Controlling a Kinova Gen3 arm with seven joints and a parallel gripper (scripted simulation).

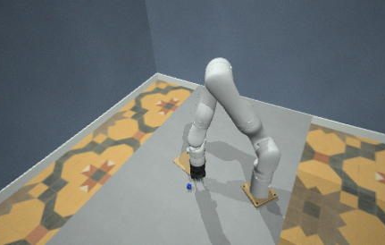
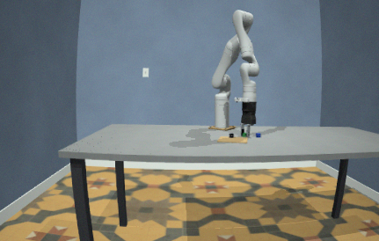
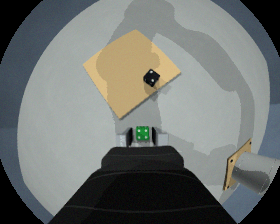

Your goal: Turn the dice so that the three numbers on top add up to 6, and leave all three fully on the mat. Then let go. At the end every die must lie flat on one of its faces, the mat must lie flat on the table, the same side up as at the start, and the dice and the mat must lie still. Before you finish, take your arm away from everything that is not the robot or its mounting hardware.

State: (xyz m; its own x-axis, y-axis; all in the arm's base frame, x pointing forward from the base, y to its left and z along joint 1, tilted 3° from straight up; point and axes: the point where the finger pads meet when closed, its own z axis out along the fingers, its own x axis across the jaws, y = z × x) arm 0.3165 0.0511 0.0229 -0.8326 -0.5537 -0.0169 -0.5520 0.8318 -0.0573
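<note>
Now: hand 10 mm above the green die. Also, from my hand: black die 90 mm to the right, 40 mm ahead, 10 mm below; then blue die 70 mm to the left, 20 mm ahead, 10 mm below; then tan mat 90 mm to the right, 90 mm ahead, 20 mm below.
</note>
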